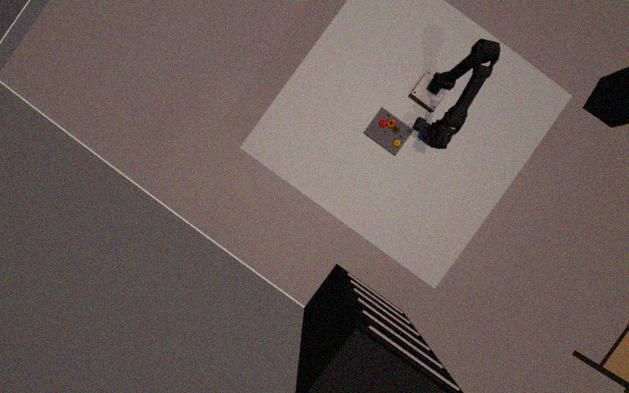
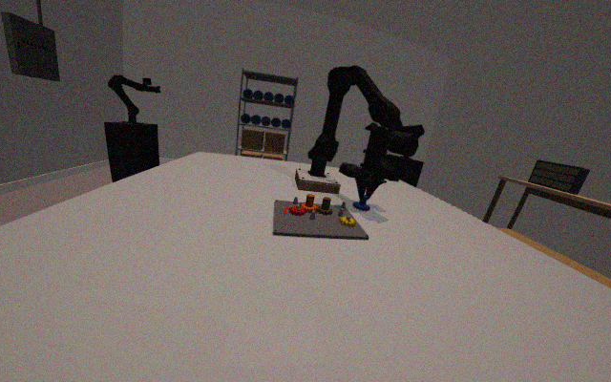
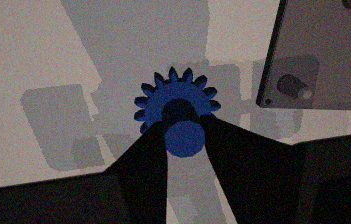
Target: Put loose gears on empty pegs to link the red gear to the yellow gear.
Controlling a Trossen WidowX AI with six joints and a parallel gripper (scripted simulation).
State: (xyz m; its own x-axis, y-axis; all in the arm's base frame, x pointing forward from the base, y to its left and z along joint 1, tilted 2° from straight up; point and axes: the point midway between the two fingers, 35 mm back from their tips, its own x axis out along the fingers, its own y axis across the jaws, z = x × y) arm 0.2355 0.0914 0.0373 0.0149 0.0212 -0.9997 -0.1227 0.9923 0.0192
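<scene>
My gripper tip is now 50 mm short of the brown gear, 140 mm to the left of it and 10 mm above it. The rest, counted from my gripper tip: orange gear: 30 mm ahead, 180 mm to the right, 10 mm below; blue gear: 10 mm below; yellow gear: 110 mm ahead, 100 mm to the right, 20 mm below.
</scene>
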